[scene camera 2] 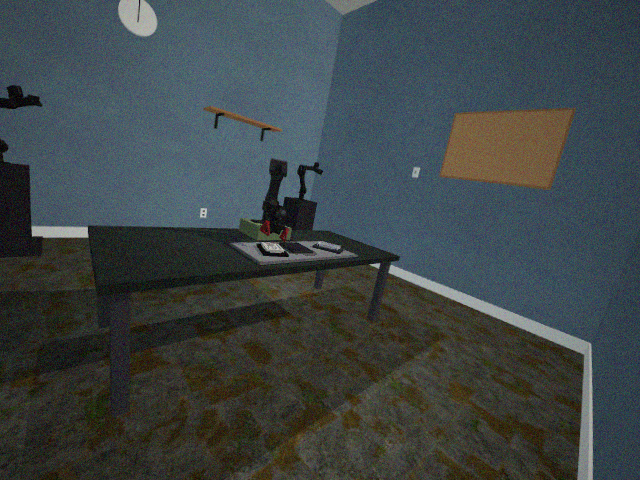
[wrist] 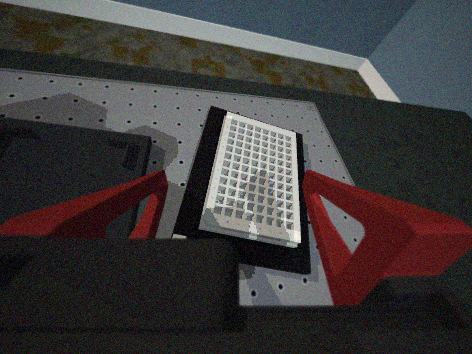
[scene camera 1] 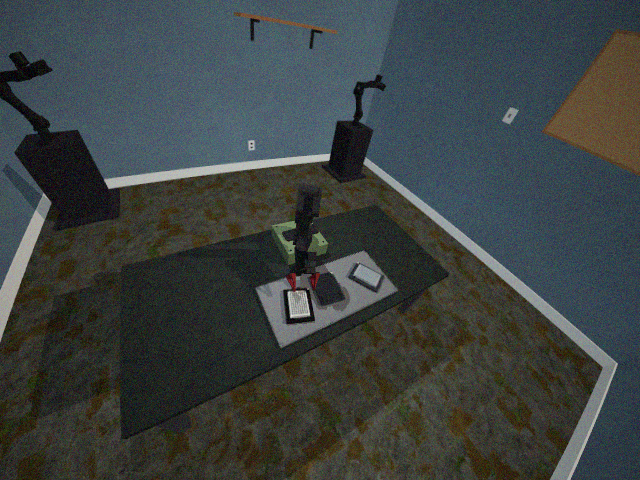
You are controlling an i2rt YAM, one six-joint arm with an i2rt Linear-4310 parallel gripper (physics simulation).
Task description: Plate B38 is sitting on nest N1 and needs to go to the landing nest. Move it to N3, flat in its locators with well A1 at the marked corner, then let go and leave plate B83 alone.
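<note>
A white well plate (scene camera 1: 298, 303) (scene camera 2: 271, 248) (wrist: 255, 175) lies in a black nest (scene camera 1: 299, 320) (wrist: 195, 200) at the board's left in scene camera 1. Its name and A1 corner are unreadable. My gripper (scene camera 1: 303, 287) (scene camera 2: 275, 237) (wrist: 235, 177) is open and empty; its red fingertips are above and behind the plate in scene camera 1, towards the arm. A dark empty nest (scene camera 1: 329, 290) (scene camera 2: 299, 248) (wrist: 75, 160) stands in the middle. A second pale plate (scene camera 1: 367, 275) (scene camera 2: 328, 246) sits in the right nest. I cannot read which nest is N1 or N3.
The nests stand on a grey perforated board (scene camera 1: 279, 333) (wrist: 165, 102) on a dark table (scene camera 1: 196, 330) (scene camera 2: 165, 258). A green open box (scene camera 1: 320, 248) (scene camera 2: 250, 228) surrounds the arm's base. Two other arms stand on black pedestals (scene camera 1: 351, 149) (scene camera 1: 72, 180) beyond the table.
</note>
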